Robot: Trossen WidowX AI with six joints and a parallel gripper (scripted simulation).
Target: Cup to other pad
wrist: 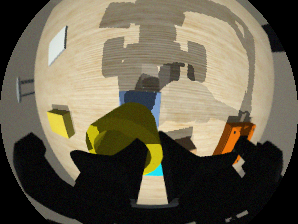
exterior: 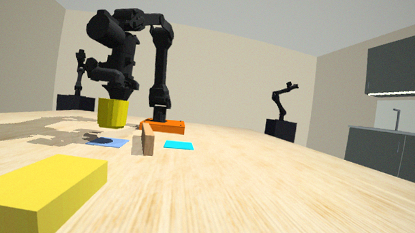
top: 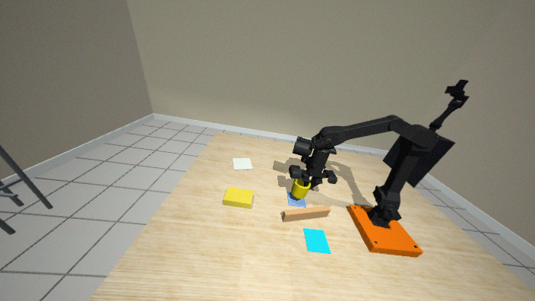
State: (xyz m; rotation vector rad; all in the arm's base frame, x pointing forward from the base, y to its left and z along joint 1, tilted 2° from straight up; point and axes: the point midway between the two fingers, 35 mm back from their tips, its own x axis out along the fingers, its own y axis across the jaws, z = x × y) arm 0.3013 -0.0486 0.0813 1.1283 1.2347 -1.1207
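My gripper tip is 17 cm to the right of the cyan pad, 8 cm above it and 4 cm past it. From my gripper tip the other things lie so: yellow block (28 cm ahead, 7 cm to the left, 6 cm below); then yellow cup (2 cm ahead); then wooden bar (9 cm to the left, 6 cm below, 1 cm behind).
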